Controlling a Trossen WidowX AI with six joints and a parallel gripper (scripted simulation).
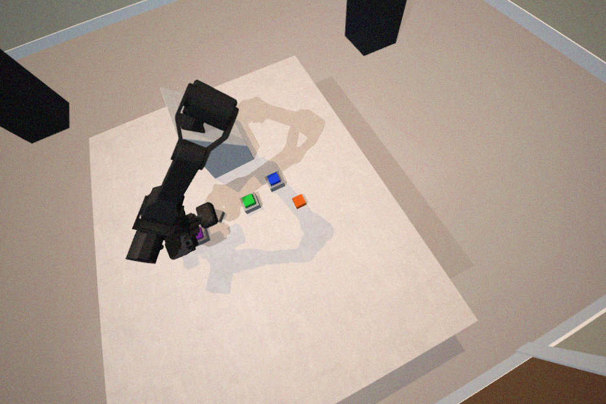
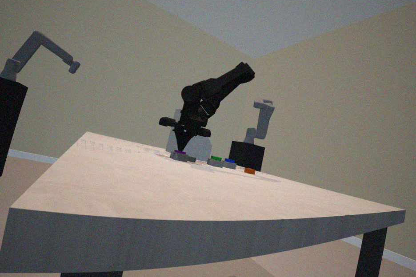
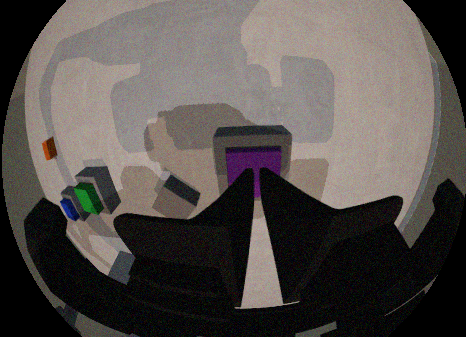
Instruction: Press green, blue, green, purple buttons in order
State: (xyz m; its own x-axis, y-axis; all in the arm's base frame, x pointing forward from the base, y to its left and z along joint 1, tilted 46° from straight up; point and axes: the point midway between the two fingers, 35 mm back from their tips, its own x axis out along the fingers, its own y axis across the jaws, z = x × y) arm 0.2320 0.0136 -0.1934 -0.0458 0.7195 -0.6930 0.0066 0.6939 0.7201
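The purple button lies right at my gripper tip. Also, from my gripper tip: green button (30 mm behind, 180 mm to the left); then small grey block (40 mm behind, 70 mm to the left, 20 mm below); then blue button (60 mm behind, 270 mm to the left).
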